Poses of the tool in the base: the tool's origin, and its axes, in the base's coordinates. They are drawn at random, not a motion.
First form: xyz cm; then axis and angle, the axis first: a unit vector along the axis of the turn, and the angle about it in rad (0 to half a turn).
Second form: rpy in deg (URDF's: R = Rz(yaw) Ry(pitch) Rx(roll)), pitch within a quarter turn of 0, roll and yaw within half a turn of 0; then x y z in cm. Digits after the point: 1 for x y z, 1 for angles.
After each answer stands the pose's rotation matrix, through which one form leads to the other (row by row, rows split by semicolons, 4 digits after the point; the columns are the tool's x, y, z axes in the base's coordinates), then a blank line. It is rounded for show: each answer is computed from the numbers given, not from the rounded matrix.
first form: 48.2 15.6 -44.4 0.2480 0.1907 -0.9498 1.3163
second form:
6.4 21.1 -71.4 48.2 15.6 -44.4
0.2978 0.9546 0.0083; -0.8838 0.2790 -0.3755; -0.3608 0.1045 0.9268

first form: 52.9 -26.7 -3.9 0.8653 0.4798 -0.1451 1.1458
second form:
60.4 30.7 7.5 52.9 -26.7 -3.9
0.8523 0.3762 0.3633; 0.1118 0.5476 -0.8292; -0.5109 0.7474 0.4247

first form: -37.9 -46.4 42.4 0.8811 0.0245 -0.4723 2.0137
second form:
98.0 38.1 -30.2 -37.9 -46.4 42.4
0.6805 0.4576 -0.5723; -0.3959 -0.4277 -0.8126; -0.6166 0.7796 -0.1099

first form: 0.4 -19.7 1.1 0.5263 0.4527 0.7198 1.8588
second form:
67.6 -3.0 85.9 0.4 -19.7 1.1
0.0716 -0.3842 0.9205; 0.9961 -0.0209 -0.0862; 0.0524 0.9230 0.3812

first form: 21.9 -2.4 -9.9 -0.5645 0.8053 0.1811 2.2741
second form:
-162.2 51.5 -101.3 21.9 -2.4 -9.9
-0.1220 -0.8867 0.4459; -0.6105 0.4212 0.6707; -0.7826 -0.1904 -0.5927

